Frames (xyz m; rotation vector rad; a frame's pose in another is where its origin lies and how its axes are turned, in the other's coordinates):
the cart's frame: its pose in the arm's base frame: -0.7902 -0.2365 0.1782 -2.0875 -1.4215 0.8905
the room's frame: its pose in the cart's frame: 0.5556 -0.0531 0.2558 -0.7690 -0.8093 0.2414
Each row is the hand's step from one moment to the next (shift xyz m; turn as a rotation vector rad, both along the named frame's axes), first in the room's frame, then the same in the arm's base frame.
Working: the room's frame: its pose in the arm's base frame: -0.8676 0.3044 -0.1017 1.7287 1.4571 -1.0554

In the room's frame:
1: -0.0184 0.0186 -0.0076 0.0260 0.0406 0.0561
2: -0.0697 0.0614 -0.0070 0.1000 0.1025 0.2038
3: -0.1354 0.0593 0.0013 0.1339 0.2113 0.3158
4: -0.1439 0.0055 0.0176 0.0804 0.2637 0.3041
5: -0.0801 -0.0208 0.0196 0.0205 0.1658 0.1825
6: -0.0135 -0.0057 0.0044 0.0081 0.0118 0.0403
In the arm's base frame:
1: 0.0184 -0.0056 0.0193 0.0317 -0.0436 -0.0507
2: 0.0570 -0.0383 0.0629 0.0715 -0.1473 -0.1877
3: 0.0492 -0.0761 0.1168 0.1610 -0.2479 -0.2738
4: -0.0070 -0.0842 0.1179 0.2110 -0.2728 -0.2226
5: -0.0291 -0.0509 0.0616 0.1322 -0.1782 -0.1094
6: -0.0072 -0.0091 0.0099 0.0051 -0.0331 -0.0266

